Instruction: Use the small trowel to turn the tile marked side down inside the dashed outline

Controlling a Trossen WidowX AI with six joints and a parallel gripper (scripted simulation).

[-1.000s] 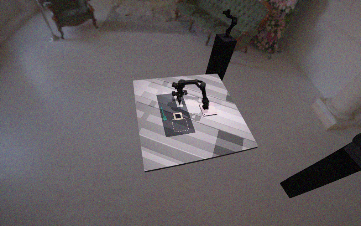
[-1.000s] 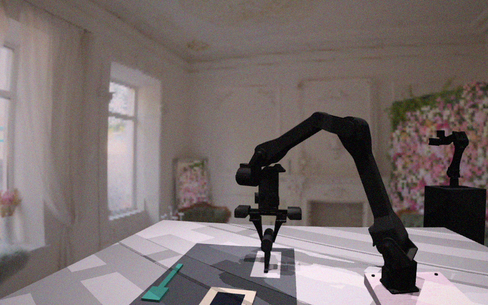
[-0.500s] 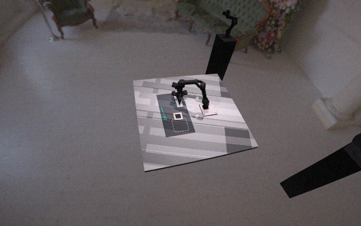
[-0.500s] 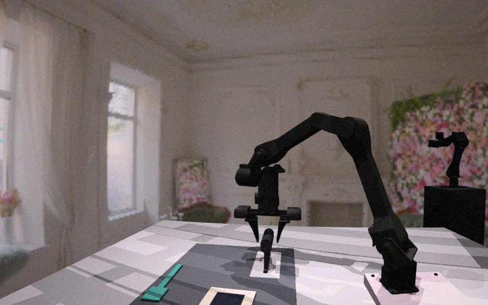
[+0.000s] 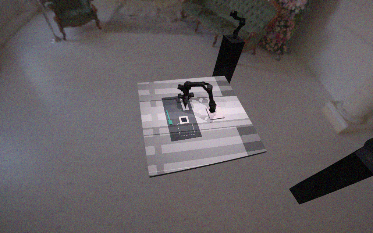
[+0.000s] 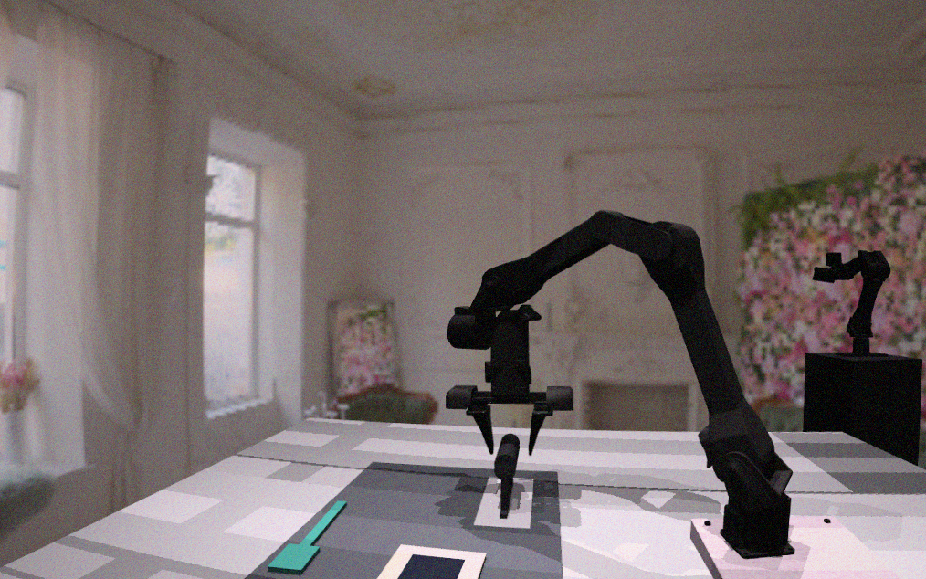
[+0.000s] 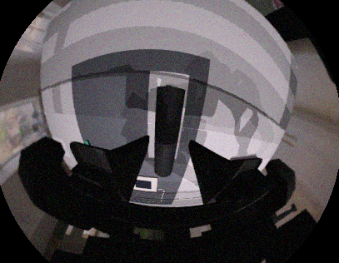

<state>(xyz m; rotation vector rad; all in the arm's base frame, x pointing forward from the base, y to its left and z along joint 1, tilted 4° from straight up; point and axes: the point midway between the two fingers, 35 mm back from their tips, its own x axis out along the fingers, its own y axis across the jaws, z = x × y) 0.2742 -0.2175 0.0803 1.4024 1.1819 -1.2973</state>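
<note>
My gripper tip is 40 mm above the trowel, 20 mm to the right of it and 10 mm short of it. From my gripper tip the other things lie so: teal flat tool: 260 mm ahead, 160 mm to the left, 70 mm below; then tile: 230 mm to the left, 100 mm ahead, 70 mm below; then dark mat: 150 mm to the left, 120 mm ahead, 90 mm below.
</note>
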